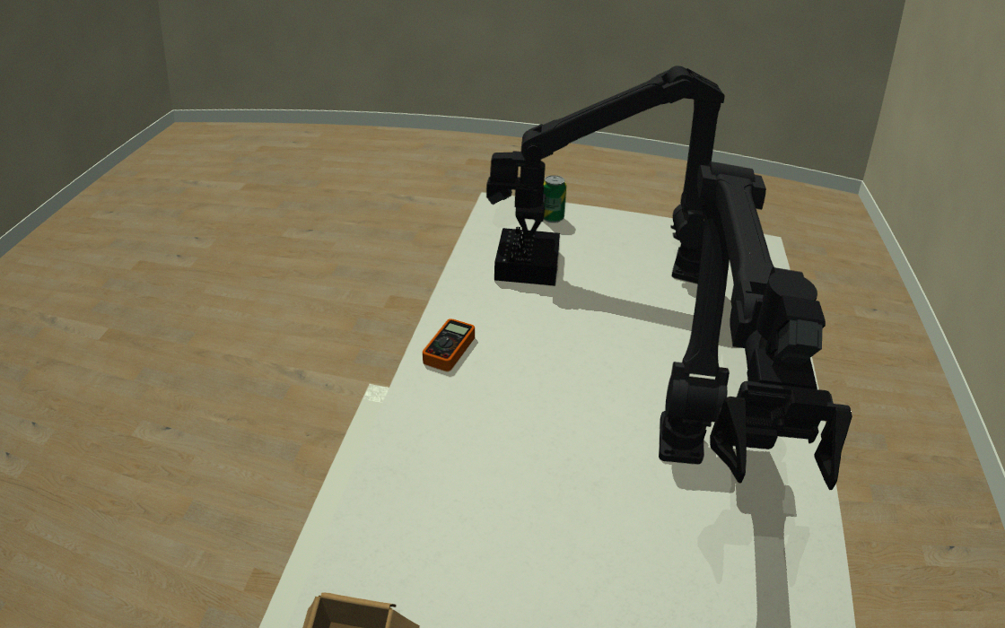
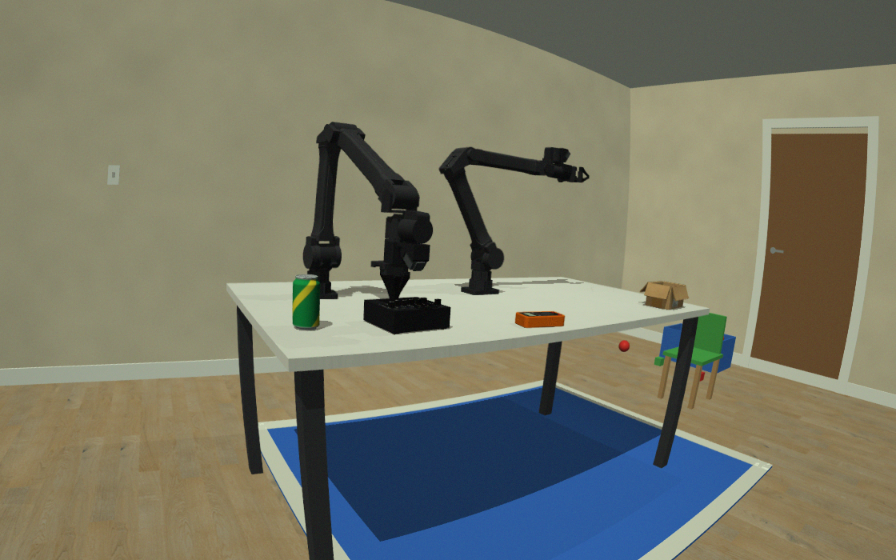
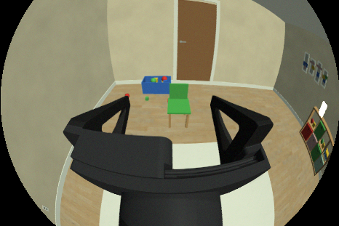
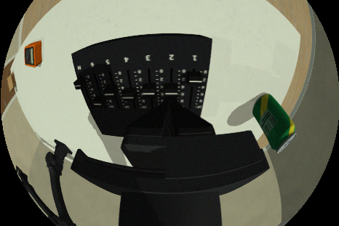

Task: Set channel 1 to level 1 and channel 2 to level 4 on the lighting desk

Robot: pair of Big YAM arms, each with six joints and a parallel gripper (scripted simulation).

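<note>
The channel 2 fader cap is 2 cm ahead of my right hand. The rest, counted from my right hand: channel 1 fader cap (3 cm ahead, 2 cm to the right); orange multimeter (8 cm ahead, 40 cm to the left, 5 cm below); can (2 cm behind, 21 cm to the right).
</note>
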